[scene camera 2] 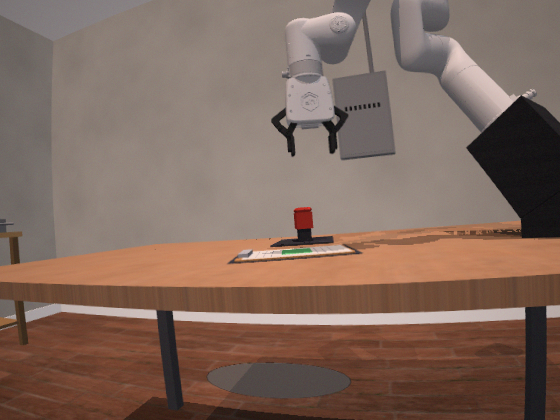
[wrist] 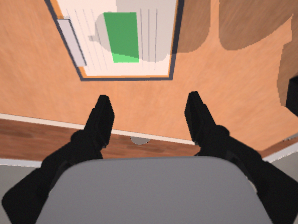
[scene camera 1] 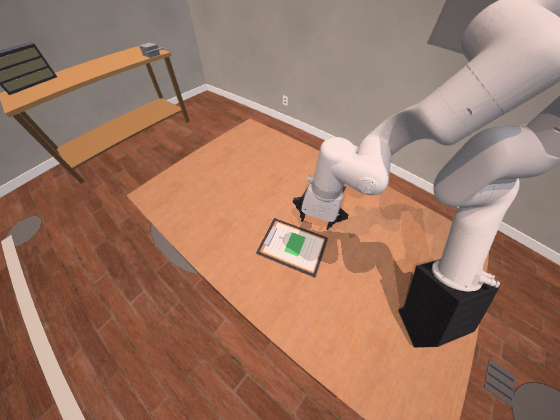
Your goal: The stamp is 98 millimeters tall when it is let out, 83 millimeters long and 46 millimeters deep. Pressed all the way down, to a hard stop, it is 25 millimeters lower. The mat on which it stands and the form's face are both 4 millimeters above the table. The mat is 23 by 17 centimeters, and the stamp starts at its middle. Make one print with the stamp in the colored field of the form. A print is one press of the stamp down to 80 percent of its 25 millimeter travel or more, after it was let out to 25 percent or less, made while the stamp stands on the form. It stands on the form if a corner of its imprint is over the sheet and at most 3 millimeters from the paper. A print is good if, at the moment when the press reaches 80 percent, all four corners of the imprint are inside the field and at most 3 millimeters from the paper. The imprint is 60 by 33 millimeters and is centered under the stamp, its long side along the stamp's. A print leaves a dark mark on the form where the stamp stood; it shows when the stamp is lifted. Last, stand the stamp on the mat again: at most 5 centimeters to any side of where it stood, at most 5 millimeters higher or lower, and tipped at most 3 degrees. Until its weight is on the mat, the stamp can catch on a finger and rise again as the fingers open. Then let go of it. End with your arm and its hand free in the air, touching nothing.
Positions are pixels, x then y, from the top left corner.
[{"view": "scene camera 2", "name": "my gripper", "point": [313,154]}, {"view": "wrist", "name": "my gripper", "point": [148,103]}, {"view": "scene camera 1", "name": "my gripper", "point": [315,222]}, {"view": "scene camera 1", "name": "form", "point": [297,248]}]
